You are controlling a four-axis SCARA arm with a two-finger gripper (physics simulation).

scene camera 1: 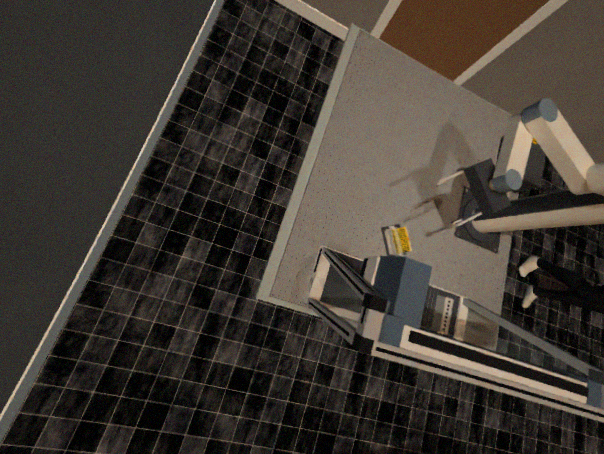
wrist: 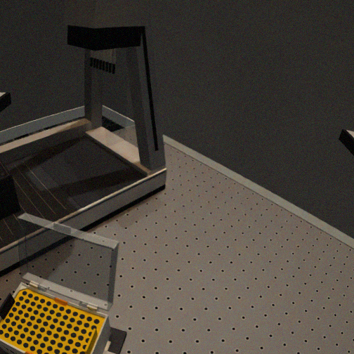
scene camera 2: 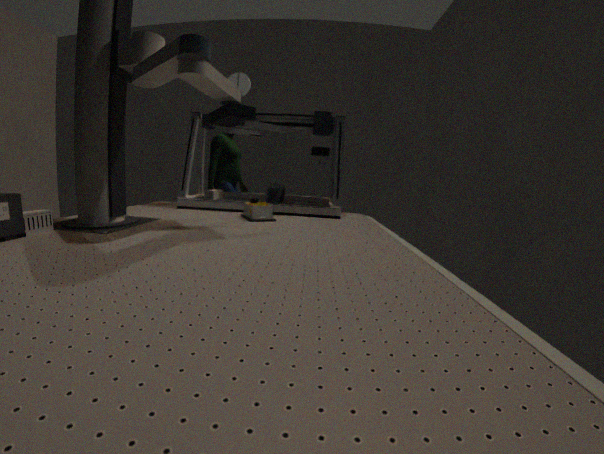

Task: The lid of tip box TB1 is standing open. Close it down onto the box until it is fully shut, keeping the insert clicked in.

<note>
The pictures show: my gripper and a clear lid.
</note>
